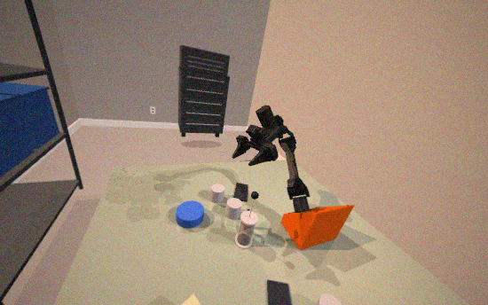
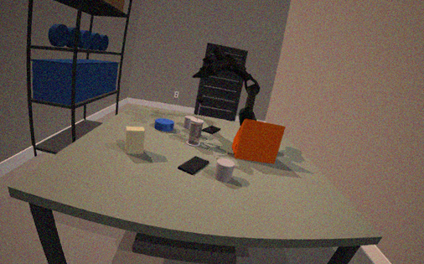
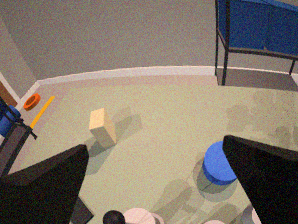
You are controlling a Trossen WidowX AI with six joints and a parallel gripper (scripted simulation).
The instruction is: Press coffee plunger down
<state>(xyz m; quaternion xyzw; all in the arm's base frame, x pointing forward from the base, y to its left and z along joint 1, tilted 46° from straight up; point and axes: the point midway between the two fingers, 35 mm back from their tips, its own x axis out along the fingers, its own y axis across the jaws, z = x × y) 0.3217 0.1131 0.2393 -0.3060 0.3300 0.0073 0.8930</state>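
Right now my gripper tip is 230 mm above the coffee press, 60 mm past it and 50 mm to the right of it. The rest, counted from my gripper tip: cream block (300 mm below, 270 mm to the left, 230 mm ahead).
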